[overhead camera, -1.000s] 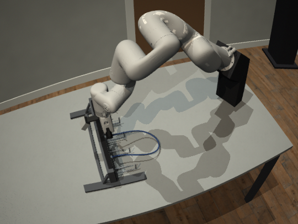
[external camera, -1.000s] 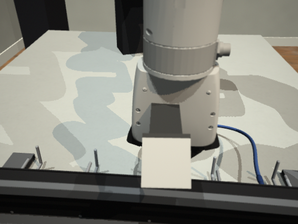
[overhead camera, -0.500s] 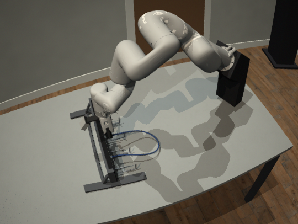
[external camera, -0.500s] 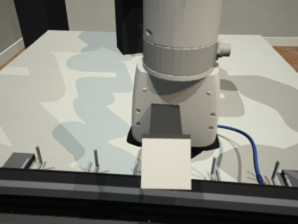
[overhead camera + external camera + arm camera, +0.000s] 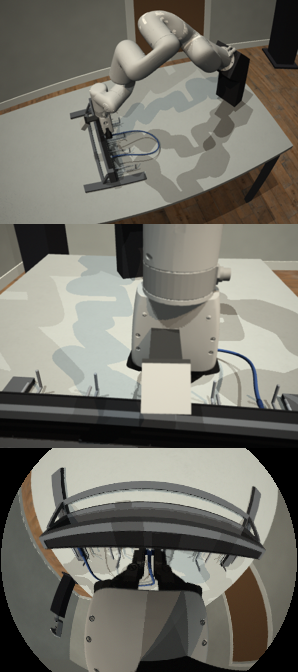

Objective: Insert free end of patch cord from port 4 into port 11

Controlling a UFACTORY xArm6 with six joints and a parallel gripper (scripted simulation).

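My gripper is now 20 mm short of the plug and 10 mm above it.
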